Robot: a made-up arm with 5 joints.
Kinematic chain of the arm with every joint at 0, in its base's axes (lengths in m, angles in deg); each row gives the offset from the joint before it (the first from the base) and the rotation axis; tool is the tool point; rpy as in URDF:
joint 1: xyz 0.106 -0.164 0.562 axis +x
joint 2: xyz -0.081 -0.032 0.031 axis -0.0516 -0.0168 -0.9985
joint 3: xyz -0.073 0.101 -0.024 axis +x
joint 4: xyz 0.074 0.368 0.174 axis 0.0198 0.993 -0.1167
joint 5: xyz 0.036 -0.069 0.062 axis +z
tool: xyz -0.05 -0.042 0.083 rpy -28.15 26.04 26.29
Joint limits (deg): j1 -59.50..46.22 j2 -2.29..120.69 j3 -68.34..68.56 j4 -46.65..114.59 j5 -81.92..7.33
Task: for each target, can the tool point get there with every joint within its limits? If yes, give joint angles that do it. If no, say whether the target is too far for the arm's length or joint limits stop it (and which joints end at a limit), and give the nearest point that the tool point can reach.
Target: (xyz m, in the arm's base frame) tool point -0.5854 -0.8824 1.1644
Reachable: no: too far | nearest point -0.0872 -0.4675 0.8741 | short by 0.710 m
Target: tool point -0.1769 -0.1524 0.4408
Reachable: no: joint limits stop it (at a limit: joint 1, joint 2, joint 3, joint 4) | nearest point -0.1010 -0.0728 0.1428 | short by 0.318 m
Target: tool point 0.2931 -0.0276 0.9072
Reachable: yes | joints -50.30 103.90 12.82 57.52 -3.41
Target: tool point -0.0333 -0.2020 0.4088
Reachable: no: joint limits stop it (at a limit: joint 1, joint 2, joint 3, joint 4, joint 5) | nearest point 0.1314 -0.1482 0.2360 | short by 0.245 m
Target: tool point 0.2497 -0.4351 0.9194
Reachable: yes | joints 14.03 108.15 29.62 51.84 -73.67
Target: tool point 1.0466 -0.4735 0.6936
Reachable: no: too far | nearest point 0.5699 -0.3433 0.6382 | short by 0.497 m
